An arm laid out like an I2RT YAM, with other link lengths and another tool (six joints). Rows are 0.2 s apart.
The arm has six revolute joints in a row. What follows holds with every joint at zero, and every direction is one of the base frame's.
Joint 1 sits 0.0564 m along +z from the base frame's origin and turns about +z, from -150 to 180 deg.
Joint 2 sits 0.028 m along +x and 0.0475 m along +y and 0.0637 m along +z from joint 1 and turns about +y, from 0 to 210 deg.
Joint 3 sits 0.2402 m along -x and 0.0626 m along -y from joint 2 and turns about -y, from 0 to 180 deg.
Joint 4 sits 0.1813 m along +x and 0.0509 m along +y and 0.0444 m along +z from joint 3 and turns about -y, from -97 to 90 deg.
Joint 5 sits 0.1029 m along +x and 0.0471 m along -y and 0.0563 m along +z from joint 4 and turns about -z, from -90 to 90 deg.
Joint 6 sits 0.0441 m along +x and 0.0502 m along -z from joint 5 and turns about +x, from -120 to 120 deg.
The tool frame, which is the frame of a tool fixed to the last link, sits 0.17 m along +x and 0.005 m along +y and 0.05 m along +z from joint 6; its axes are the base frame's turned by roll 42.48, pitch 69.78 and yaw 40.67 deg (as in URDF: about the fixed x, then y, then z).
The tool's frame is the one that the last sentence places.
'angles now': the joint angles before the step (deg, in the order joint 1, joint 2, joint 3, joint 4, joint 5, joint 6). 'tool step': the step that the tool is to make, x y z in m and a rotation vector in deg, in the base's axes. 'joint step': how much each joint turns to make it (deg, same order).
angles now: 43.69, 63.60, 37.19, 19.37, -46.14, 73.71
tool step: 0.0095, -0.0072, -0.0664, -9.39, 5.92, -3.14
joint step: -0.15, 1.46, -0.58, -10.63, 3.53, -2.72
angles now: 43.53, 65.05, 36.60, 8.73, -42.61, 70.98
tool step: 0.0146, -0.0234, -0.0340, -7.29, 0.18, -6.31
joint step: -0.36, -2.34, 0.21, -9.63, 7.51, -3.09
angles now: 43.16, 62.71, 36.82, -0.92, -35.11, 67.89
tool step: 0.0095, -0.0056, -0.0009, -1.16, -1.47, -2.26
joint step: -0.22, -0.16, 0.30, -0.66, 2.66, -0.88
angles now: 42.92, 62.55, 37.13, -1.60, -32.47, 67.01
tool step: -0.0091, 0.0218, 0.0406, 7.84, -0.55, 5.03
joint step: -0.03, 1.66, 0.56, 8.98, -6.76, 3.64
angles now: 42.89, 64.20, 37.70, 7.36, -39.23, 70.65
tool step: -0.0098, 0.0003, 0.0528, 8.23, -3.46, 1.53
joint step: 0.01, -3.45, -1.45, 8.87, -2.34, 4.21
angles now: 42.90, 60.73, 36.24, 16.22, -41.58, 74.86
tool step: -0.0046, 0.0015, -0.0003, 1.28, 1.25, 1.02
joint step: 0.17, 0.20, -1.86, 3.53, -1.08, 2.24
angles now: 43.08, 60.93, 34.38, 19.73, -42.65, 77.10
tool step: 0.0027, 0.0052, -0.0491, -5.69, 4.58, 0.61
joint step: 0.08, 4.20, -1.08, -2.98, -0.32, -1.50
